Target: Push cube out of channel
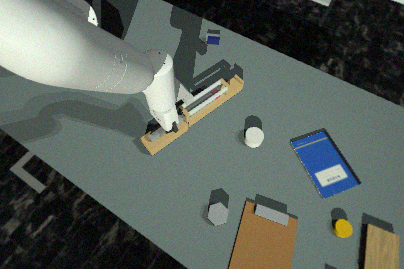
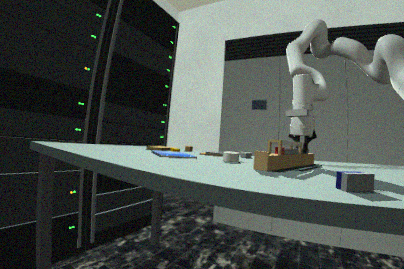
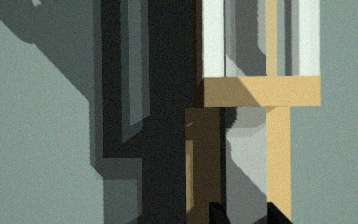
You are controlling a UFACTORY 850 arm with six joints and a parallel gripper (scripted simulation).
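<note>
The red cube is 80 mm ahead of my hand, 210 mm to the left of it and 10 mm below it. From my hand the other things lie so: blue-and-grey block (80 mm behind, 500 mm to the left, 50 mm below); then yellow disc (630 mm ahead, 10 mm to the right, 60 mm below); then grey hexagonal block (280 mm ahead, 160 mm to the right, 60 mm below).
</note>
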